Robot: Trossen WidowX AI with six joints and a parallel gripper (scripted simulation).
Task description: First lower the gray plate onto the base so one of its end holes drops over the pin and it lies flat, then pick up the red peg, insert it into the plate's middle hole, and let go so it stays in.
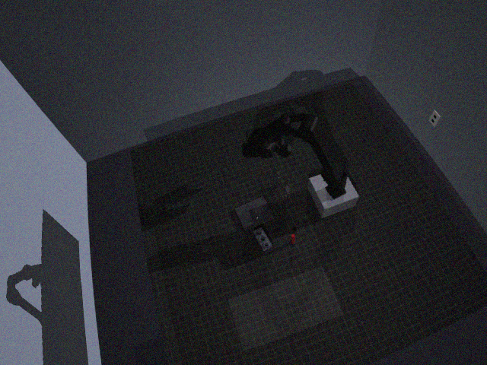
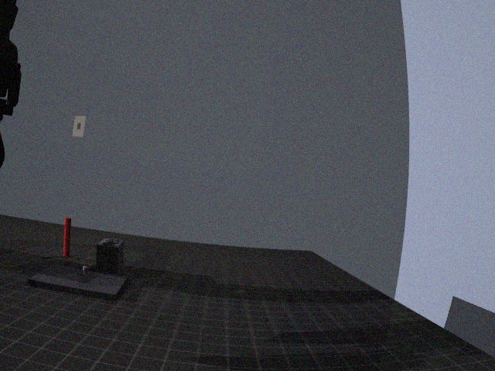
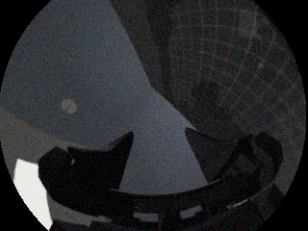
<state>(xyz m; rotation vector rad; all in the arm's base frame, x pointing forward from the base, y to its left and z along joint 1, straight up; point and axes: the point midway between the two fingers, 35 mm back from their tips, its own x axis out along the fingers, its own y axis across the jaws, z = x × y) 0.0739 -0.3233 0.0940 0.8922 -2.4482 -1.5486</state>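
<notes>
Right now my gripper tip is 31 cm short of the gray plate, 37 cm to the right of it and 14 cm above it. Also, from my gripper tip: red peg (21 cm ahead, 43 cm to the left, 14 cm below).
</notes>
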